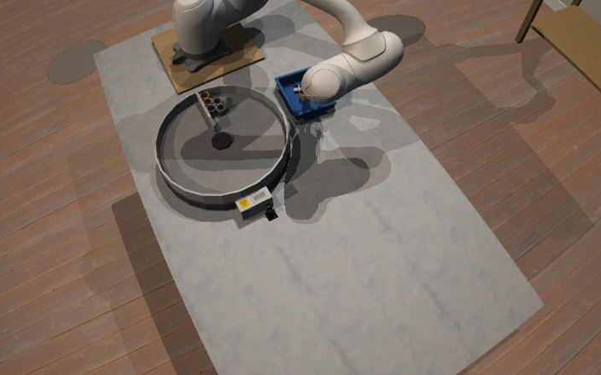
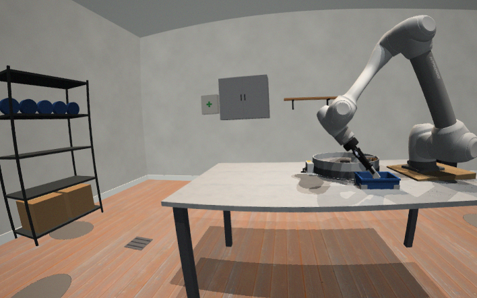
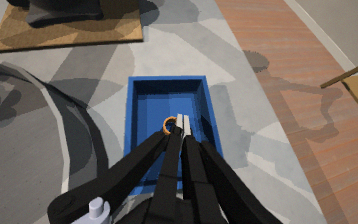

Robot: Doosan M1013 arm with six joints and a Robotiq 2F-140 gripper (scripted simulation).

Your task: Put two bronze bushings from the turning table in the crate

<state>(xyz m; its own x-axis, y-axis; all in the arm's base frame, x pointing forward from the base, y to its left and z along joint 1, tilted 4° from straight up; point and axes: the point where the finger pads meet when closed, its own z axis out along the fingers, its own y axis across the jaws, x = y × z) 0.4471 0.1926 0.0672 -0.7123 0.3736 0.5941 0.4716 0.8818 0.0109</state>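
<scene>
Now: the blue crate 4 cm below my hand, 2 cm behind it and 1 cm to the right of it. Also, from my hand: round grey turning table 34 cm to the right, 1 cm below, 1 cm ahead.
</scene>
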